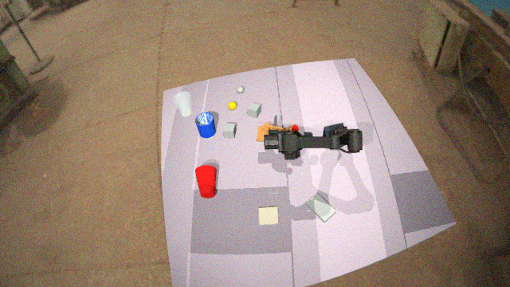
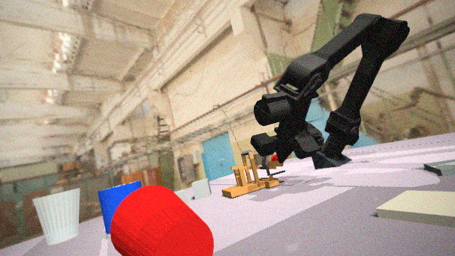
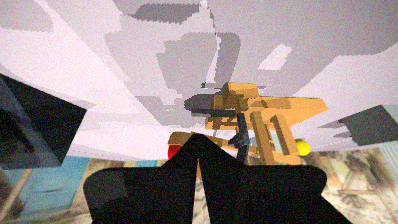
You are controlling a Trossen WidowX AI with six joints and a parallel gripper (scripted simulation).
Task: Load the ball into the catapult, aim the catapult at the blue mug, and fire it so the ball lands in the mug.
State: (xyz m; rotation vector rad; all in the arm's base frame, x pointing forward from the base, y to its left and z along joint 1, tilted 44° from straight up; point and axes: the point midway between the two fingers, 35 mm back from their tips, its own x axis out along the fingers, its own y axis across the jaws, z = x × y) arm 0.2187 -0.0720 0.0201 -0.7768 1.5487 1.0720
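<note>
The red ball lies 4 cm behind my gripper tip, 3 cm to the right of it and 1 cm above it. Round my gripper tip: grey-green slab (1 cm ahead, 36 cm to the left, 5 cm below); wooden catapult (3 cm ahead, 5 cm to the right); cream tile (23 cm ahead, 31 cm to the left, 5 cm below).
</note>
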